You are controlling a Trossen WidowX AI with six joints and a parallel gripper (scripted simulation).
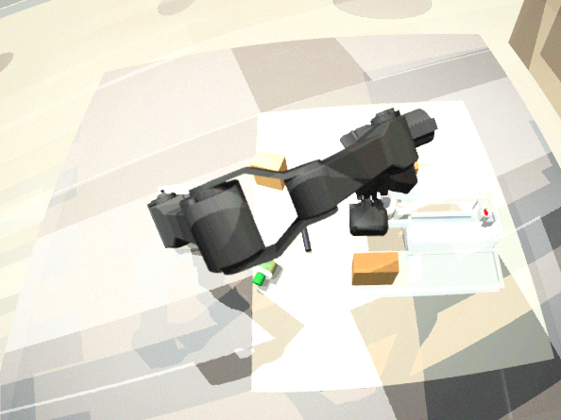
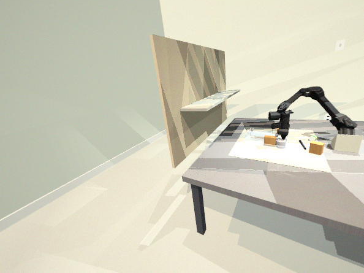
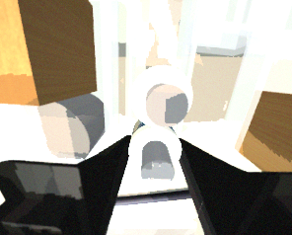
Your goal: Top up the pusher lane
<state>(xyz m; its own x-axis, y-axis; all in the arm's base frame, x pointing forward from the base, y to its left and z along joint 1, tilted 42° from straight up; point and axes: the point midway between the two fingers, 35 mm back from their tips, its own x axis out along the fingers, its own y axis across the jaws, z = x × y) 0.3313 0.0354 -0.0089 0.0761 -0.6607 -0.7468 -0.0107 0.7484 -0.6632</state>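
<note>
The dark rod lies 12 cm behind my gripper tip, 1 cm to the right of it and 2 cm below it. The rest, counted from my gripper tip: red mark 23 cm ahead, 4 cm to the right, 4 cm above; then shelf 50 cm ahead, 4 cm to the left, 34 cm above.
</note>
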